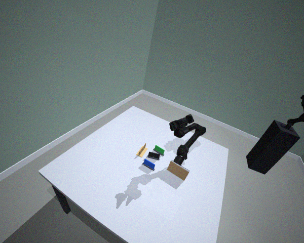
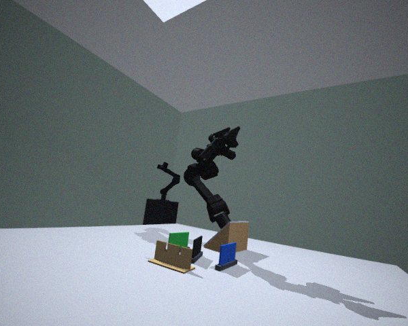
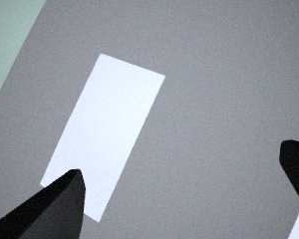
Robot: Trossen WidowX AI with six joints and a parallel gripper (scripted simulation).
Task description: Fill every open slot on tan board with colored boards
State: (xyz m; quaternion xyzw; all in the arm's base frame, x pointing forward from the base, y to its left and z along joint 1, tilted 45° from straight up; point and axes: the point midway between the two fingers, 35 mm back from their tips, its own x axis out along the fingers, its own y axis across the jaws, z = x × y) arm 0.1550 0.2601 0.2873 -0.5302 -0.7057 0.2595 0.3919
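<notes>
The green board lies 13 cm ahead of my gripper tip, 13 cm to the right of it and 50 cm below it. From my gripper tip the other things lie so: black board 15 cm ahead, 4 cm to the right, 50 cm below; blue board 15 cm ahead, 7 cm to the left, 50 cm below; tan board 27 cm ahead, 6 cm to the right, 51 cm below.
</notes>
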